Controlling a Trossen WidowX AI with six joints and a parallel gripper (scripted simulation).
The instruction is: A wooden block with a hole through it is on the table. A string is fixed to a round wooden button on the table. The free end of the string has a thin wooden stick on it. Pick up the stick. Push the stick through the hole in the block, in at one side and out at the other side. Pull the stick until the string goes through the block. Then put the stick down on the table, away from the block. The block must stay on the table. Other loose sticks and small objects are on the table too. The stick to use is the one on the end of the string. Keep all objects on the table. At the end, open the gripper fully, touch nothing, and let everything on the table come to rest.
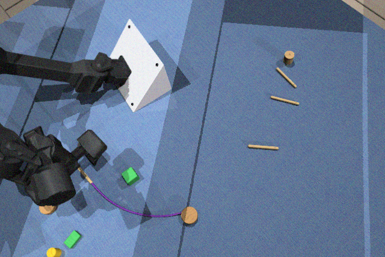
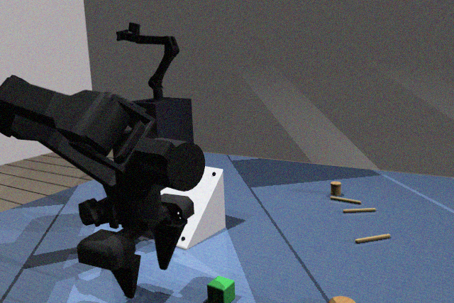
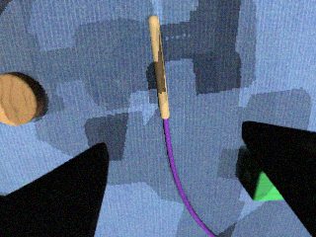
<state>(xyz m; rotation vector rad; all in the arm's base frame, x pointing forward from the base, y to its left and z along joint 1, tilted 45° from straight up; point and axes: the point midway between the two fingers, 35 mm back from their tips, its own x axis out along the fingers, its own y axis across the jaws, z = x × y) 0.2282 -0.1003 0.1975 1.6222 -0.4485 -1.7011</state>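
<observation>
The thin wooden stick lies 6 cm below my gripper tip and 2 cm behind it. The rest, counted from my gripper tip: yellow cylinder 14 cm to the right, 12 cm ahead, 4 cm below; round wooden button 21 cm ahead, 18 cm to the left, 5 cm below; small wooden cylinder 64 cm to the left, 5 cm below, 2 cm behind.
</observation>
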